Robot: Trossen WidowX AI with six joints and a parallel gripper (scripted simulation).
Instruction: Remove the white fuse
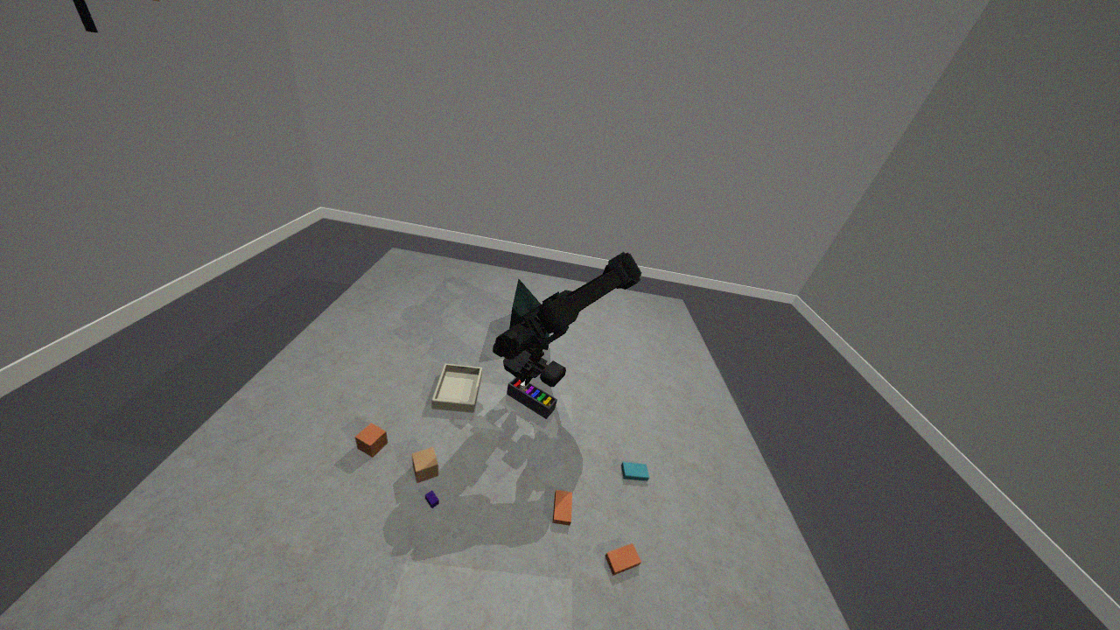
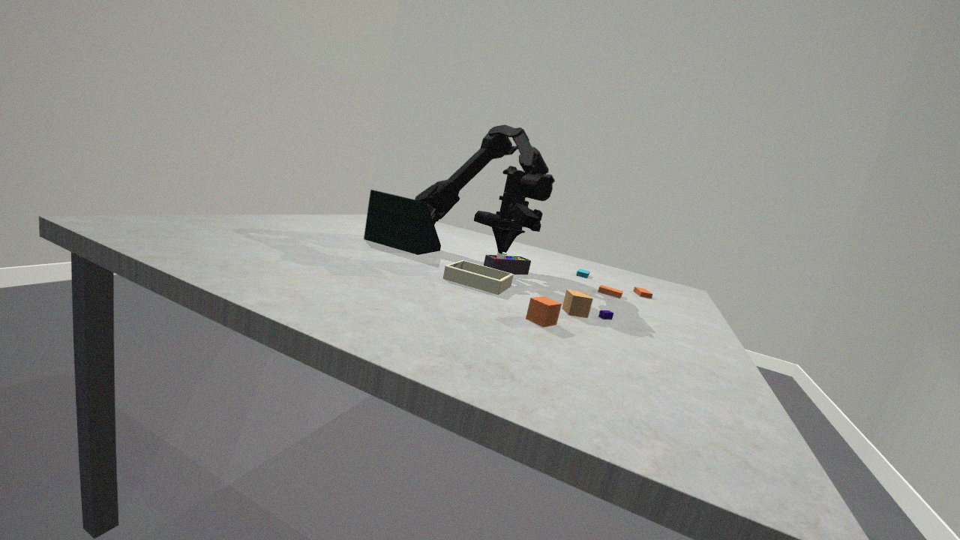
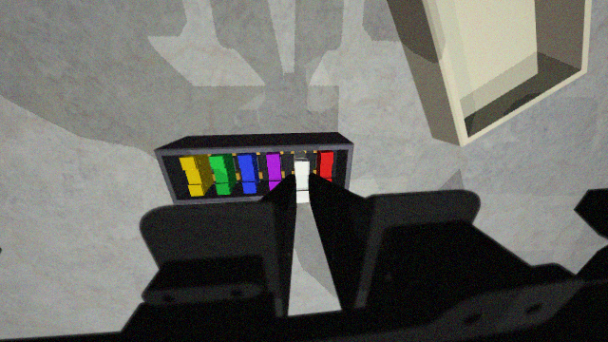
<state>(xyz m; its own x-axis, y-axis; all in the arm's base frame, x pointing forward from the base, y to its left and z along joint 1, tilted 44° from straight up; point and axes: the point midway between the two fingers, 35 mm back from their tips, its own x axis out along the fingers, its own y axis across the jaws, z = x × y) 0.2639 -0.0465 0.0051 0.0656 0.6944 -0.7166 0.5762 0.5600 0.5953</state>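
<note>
Right now the purple fuse is 1 cm ahead of my gripper tip, 1 cm to the left of it and 2 cm below it. The rest, counted from my gripper tip: white fuse (1 cm below); cream tray (17 cm to the right, 5 cm below); red fuse (1 cm behind, 2 cm to the right, 2 cm below).
</note>
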